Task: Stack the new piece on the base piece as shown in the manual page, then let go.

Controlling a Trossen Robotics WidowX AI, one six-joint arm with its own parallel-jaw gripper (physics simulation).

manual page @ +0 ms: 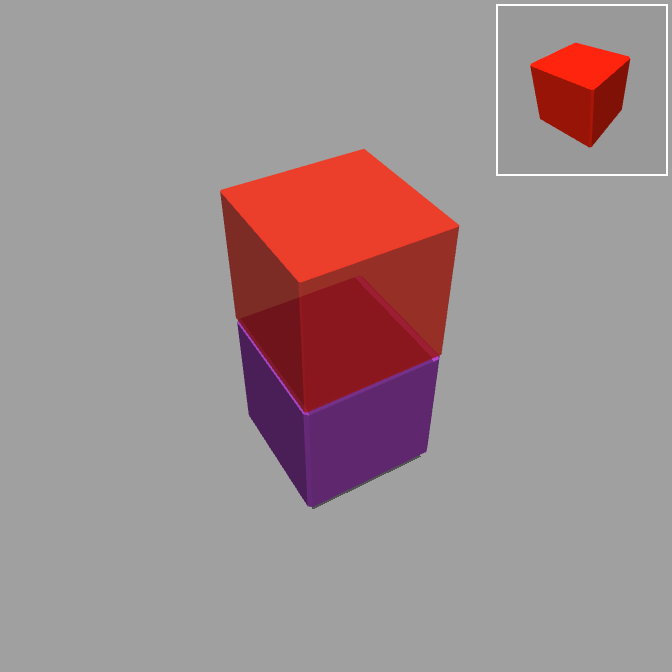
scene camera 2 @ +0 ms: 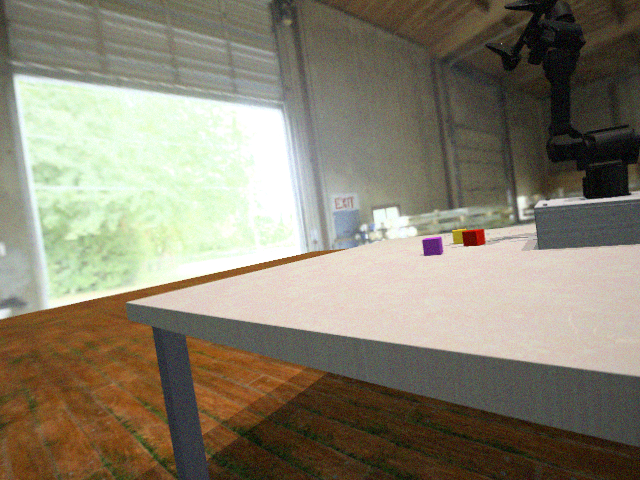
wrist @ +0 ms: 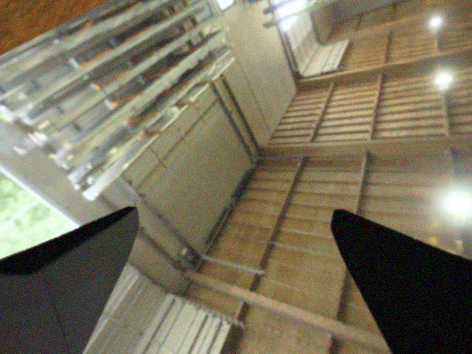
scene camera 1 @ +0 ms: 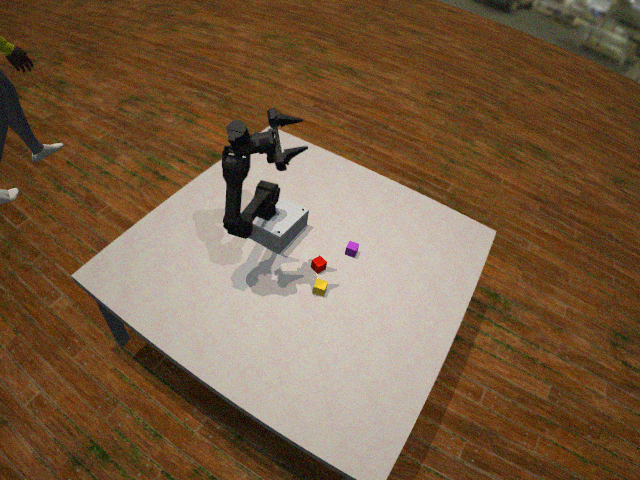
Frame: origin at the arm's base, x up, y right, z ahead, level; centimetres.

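Where they show: gripper, fingertip midpoint: (scene camera 2: 494, 26) (wrist: 237, 217) (scene camera 1: 305, 133); arm's base at its link origin: (scene camera 2: 606, 196) (scene camera 1: 265, 213).
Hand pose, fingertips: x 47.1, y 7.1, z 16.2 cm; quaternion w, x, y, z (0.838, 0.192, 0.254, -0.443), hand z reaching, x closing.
Observation:
Each offset is from my fingertips to the top centre of the thing. Level surfaces: height alone.
A red cube @(dx -51.7, dy -0.9, dz +11.3 cm) (scene camera 1: 318, 264) (scene camera 2: 474, 237) sits on the table in front of the arm's base. A yellow cube @(dx -51.7, dy +8.2, dz +16.6 cm) (scene camera 1: 320, 287) (scene camera 2: 458, 236) sits near it, apart from it in scene camera 1 and partly behind it in scene camera 2. A purple cube @(dx -51.7, dy -15.2, dz +18.8 cm) (scene camera 1: 352, 249) (scene camera 2: 432, 246) sits on the table to one side of the red cube. Which cube is the new piece and which the base piece cannot be told from these views. My gripper (scene camera 1: 305, 134) (scene camera 2: 497, 25) (wrist: 237, 217) is wide open and empty, high above the table and away from the cubes. No cube shows in the wrist view.
The pale table @(dx -55.8 cm) (scene camera 1: 361, 361) (scene camera 2: 310, 294) carries the grey base box (scene camera 1: 290, 228) (scene camera 2: 584, 224), with the black arm (scene camera 1: 233, 198) (scene camera 2: 560, 93) on it. Shadows of the arm fall near the red and yellow cubes. A person's legs (scene camera 1: 18, 116) show beyond the table at the left.

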